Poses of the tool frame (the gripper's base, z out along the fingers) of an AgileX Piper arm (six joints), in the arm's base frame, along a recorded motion.
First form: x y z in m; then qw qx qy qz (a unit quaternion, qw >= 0).
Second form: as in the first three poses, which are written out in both.
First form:
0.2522 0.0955 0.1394 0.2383 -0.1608 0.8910 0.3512
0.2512 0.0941 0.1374 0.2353 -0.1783 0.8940 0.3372
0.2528 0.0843 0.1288 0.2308 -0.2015 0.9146 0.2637
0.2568 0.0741 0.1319 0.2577 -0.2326 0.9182 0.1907
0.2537 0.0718 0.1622 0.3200 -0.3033 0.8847 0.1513
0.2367 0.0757 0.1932 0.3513 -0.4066 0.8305 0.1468
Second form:
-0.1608 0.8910 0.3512 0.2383 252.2 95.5 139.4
-0.1783 0.8940 0.3372 0.2353 251.2 94.1 137.4
-0.2015 0.9146 0.2637 0.2308 252.8 84.3 128.8
-0.2326 0.9182 0.1907 0.2577 256.8 74.1 131.9
-0.3033 0.8847 0.1513 0.3200 253.7 71.8 162.2
-0.4066 0.8305 0.1468 0.3513 236.7 75.7 193.2

